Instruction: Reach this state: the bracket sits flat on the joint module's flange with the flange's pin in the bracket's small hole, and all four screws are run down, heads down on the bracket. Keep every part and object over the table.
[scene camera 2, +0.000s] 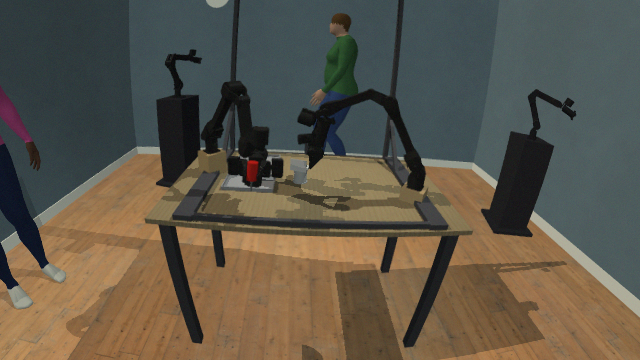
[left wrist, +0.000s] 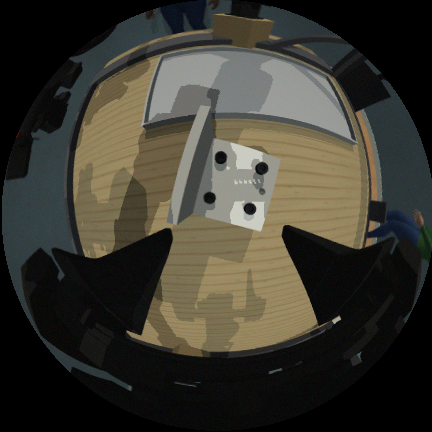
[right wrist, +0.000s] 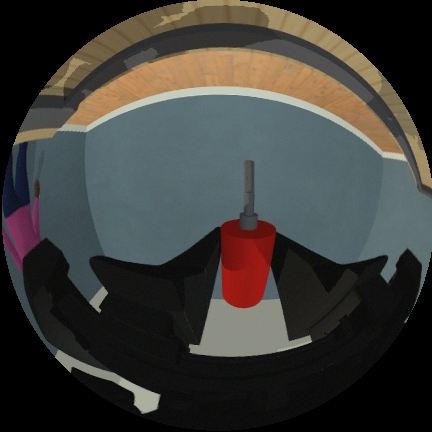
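Pixels of known places: left gripper, fingertip midpoint: (scene camera 2: 309, 164) (left wrist: 227, 232); right gripper, fingertip midpoint: (scene camera 2: 251, 177) (right wrist: 243, 233); left arm's base at its link origin: (scene camera 2: 415, 187); right arm's base at its link origin: (scene camera 2: 211, 151).
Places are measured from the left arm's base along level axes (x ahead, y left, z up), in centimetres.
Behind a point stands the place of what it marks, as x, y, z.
Note:
The pale grey bracket (scene camera 2: 298, 163) @[45.8, 19.5, 4.0] (left wrist: 239, 192) @[46.4, 15.4, 1.0] lies on top of the light joint module (scene camera 2: 300, 177) @[45.2, 18.5, -2.5], its upright wall toward the left in the left wrist view. Four black screw heads show at the plate's corners, with a small darker hole near the right edge; whether the heads touch the plate or the pin fills the hole is unclear. My left gripper (scene camera 2: 311, 166) @[43.2, 14.8, 2.7] (left wrist: 227, 232) @[43.2, 14.8, 2.7] is open and empty, close to the bracket, which appears just beyond its fingertips. My right gripper (scene camera 2: 252, 174) @[37.8, 56.2, 11.7] (right wrist: 243, 233) @[37.8, 56.2, 11.7] is shut on the red driver (scene camera 2: 252, 170) @[37.6, 55.8, 14.1] (right wrist: 247, 262) @[39.9, 53.6, 11.7], whose grey shank points away from the fingers.
A grey tray (scene camera 2: 240, 189) @[59.7, 40.2, -4.9] (left wrist: 250, 116) @[57.8, 19.1, -4.8] lies under the right gripper, left of the module in the scene view. Dark bars (scene camera 2: 310, 223) @[22.5, 44.8, -3.9] edge the table (scene camera 2: 200, 227) @[52.3, 67.9, -7.0]. Dark uprights (scene camera 2: 396, 65) @[27.9, -39.1, 48.2] stand behind it, and a person in green stands beyond.

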